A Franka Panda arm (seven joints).
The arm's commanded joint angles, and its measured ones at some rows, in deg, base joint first. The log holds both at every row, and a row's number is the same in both.
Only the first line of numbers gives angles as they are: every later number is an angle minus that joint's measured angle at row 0.
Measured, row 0: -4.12, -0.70, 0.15, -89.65, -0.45, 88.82, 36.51
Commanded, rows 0 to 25: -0.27, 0.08, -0.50, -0.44, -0.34, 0.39, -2.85; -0.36, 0.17, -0.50, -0.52, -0.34, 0.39, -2.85; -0.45, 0.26, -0.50, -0.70, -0.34, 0.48, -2.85; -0.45, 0.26, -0.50, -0.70, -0.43, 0.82, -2.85; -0.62, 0.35, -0.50, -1.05, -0.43, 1.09, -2.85; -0.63, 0.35, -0.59, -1.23, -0.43, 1.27, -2.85; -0.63, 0.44, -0.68, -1.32, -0.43, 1.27, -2.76; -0.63, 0.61, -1.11, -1.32, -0.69, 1.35, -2.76; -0.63, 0.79, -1.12, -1.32, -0.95, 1.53, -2.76; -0.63, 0.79, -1.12, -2.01, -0.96, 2.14, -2.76; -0.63, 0.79, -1.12, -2.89, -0.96, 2.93, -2.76; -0.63, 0.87, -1.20, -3.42, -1.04, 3.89, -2.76; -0.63, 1.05, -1.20, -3.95, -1.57, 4.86, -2.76; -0.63, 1.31, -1.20, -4.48, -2.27, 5.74, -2.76; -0.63, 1.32, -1.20, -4.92, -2.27, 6.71, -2.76; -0.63, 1.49, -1.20, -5.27, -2.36, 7.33, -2.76; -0.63, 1.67, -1.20, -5.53, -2.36, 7.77, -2.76; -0.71, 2.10, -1.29, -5.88, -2.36, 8.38, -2.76; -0.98, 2.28, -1.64, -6.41, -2.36, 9.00, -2.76; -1.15, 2.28, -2.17, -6.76, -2.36, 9.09, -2.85; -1.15, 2.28, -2.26, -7.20, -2.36, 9.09, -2.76; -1.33, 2.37, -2.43, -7.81, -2.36, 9.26, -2.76; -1.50, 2.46, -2.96, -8.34, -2.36, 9.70, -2.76; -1.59, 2.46, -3.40, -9.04, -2.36, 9.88, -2.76; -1.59, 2.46, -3.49, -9.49, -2.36, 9.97, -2.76; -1.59, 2.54, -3.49, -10.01, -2.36, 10.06, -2.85
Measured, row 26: -1.26, 2.95, -3.34, -7.83, -1.63, 8.48, -1.87
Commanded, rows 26 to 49: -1.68, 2.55, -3.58, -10.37, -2.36, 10.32, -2.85; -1.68, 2.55, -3.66, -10.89, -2.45, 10.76, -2.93; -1.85, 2.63, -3.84, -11.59, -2.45, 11.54, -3.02; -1.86, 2.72, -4.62, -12.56, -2.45, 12.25, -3.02; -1.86, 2.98, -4.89, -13.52, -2.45, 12.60, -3.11; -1.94, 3.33, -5.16, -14.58, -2.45, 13.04, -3.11; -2.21, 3.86, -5.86, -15.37, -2.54, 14.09, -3.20; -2.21, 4.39, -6.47, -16.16, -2.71, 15.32, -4.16; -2.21, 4.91, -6.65, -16.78, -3.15, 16.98, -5.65; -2.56, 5.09, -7.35, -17.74, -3.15, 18.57, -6.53; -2.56, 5.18, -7.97, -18.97, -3.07, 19.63, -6.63; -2.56, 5.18, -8.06, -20.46, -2.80, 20.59, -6.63; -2.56, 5.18, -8.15, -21.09, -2.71, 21.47, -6.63; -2.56, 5.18, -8.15, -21.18, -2.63, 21.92, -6.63; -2.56, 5.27, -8.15, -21.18, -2.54, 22.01, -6.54; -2.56, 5.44, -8.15, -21.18, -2.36, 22.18, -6.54; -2.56, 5.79, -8.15, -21.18, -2.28, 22.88, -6.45; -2.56, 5.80, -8.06, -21.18, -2.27, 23.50, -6.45; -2.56, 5.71, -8.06, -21.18, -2.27, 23.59, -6.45; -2.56, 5.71, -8.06, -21.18, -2.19, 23.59, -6.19; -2.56, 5.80, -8.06, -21.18, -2.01, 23.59, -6.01; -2.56, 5.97, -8.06, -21.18, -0.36, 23.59, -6.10; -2.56, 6.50, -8.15, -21.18, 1.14, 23.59, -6.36; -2.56, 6.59, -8.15, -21.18, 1.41, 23.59, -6.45
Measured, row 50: -2.49, 6.20, -8.33, -20.68, -0.75, 22.41, -6.19
